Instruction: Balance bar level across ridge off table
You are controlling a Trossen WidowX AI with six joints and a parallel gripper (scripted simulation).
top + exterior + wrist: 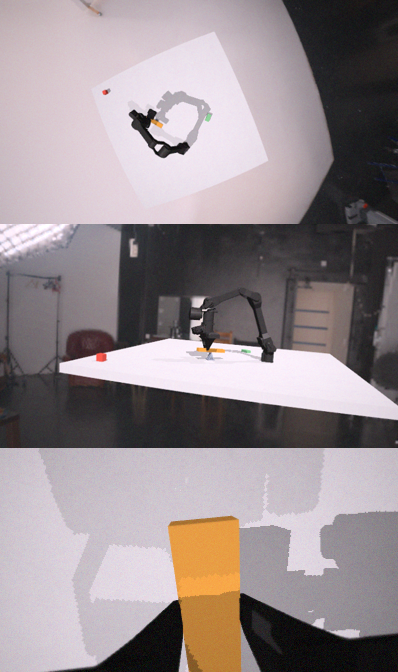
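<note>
The orange bar is 20 mm behind my gripper tip and 20 mm to the right of it. Also, from my gripper tip: green block 170 mm behind, 440 mm to the right, 40 mm below; red cube 420 mm ahead, 340 mm to the left, 40 mm below.
</note>
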